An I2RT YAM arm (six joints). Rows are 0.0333 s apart.
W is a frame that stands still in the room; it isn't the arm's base.
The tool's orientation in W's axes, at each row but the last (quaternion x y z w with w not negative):
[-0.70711, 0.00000, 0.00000, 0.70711]
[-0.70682, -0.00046, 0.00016, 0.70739]
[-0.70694, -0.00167, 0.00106, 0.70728]
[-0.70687, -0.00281, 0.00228, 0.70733]
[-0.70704, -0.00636, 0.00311, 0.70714]
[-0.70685, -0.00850, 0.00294, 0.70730]
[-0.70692, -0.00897, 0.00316, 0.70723]
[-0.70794, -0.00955, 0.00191, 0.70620]
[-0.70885, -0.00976, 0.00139, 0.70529]
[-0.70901, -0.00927, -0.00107, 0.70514]
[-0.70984, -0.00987, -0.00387, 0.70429]
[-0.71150, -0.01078, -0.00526, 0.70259]
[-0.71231, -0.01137, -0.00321, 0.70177]
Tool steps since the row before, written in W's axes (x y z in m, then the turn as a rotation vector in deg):
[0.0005, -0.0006, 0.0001, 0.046, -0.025, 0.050]
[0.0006, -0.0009, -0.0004, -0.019, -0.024, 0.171]
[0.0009, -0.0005, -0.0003, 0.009, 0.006, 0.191]
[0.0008, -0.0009, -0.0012, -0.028, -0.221, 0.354]
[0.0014, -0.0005, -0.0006, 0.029, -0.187, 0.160]
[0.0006, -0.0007, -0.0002, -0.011, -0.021, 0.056]
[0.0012, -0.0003, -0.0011, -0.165, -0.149, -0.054]
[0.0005, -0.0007, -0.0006, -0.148, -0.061, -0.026]
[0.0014, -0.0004, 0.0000, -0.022, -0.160, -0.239]
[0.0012, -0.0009, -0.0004, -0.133, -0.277, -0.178]
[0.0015, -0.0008, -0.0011, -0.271, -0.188, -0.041]
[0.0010, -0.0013, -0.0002, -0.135, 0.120, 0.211]
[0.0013, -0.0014, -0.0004, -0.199, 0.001, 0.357]
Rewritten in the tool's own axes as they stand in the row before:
[0.0005, -0.0001, -0.0006, 0.046, -0.050, -0.025]
[0.0006, 0.0004, -0.0009, -0.019, -0.171, -0.024]
[0.0009, 0.0003, -0.0005, 0.009, -0.191, 0.006]
[0.0008, 0.0012, -0.0009, -0.029, -0.354, -0.221]
[0.0014, 0.0006, -0.0005, 0.027, -0.160, -0.187]
[0.0006, 0.0002, -0.0007, -0.011, -0.056, -0.021]
[0.0012, 0.0011, -0.0003, -0.168, 0.053, -0.146]
[0.0005, 0.0006, -0.0007, -0.149, 0.025, -0.059]
[0.0014, 0.0000, -0.0004, -0.027, 0.240, -0.158]
[0.0012, 0.0004, -0.0009, -0.139, 0.178, -0.274]
[0.0015, 0.0011, -0.0008, -0.273, 0.037, -0.185]
[0.0010, 0.0002, -0.0013, -0.129, -0.215, 0.118]
[0.0013, 0.0004, -0.0014, -0.192, -0.361, -0.002]

